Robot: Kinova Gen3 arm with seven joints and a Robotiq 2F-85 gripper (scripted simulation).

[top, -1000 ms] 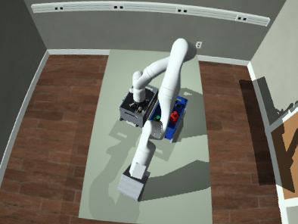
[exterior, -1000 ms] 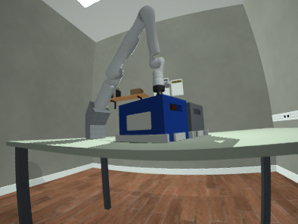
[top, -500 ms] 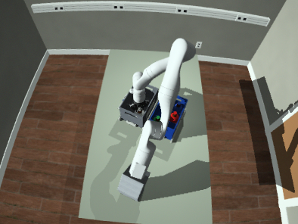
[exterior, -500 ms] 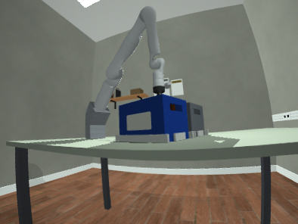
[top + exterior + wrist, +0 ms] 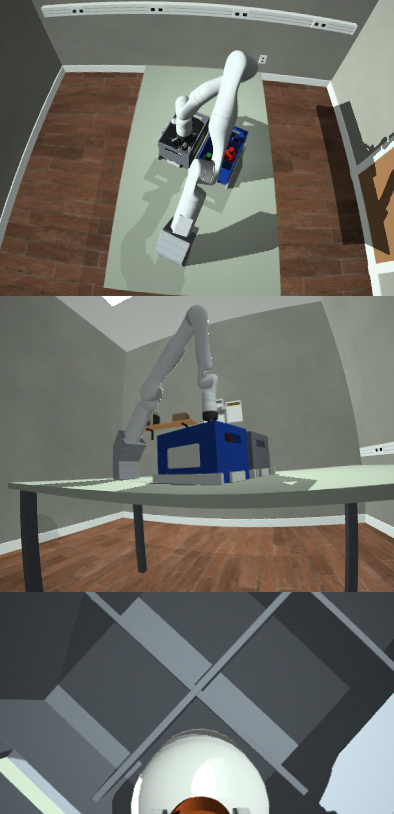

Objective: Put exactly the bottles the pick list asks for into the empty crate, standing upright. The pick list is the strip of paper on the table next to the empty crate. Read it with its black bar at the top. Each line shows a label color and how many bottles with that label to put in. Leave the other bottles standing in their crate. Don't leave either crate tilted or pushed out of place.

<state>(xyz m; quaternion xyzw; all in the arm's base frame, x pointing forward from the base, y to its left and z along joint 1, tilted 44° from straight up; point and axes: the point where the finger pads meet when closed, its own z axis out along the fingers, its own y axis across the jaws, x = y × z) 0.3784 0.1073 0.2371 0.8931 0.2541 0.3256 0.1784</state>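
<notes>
My gripper is now 7 cm above the white bottle. Round my hand: green-capped bottle (4 cm behind, 13 cm to the right, 8 cm below); then blue crate (3 cm ahead, 21 cm to the right, 9 cm below); then grey crate (10 cm ahead, 2 cm to the left, 9 cm below).
</notes>
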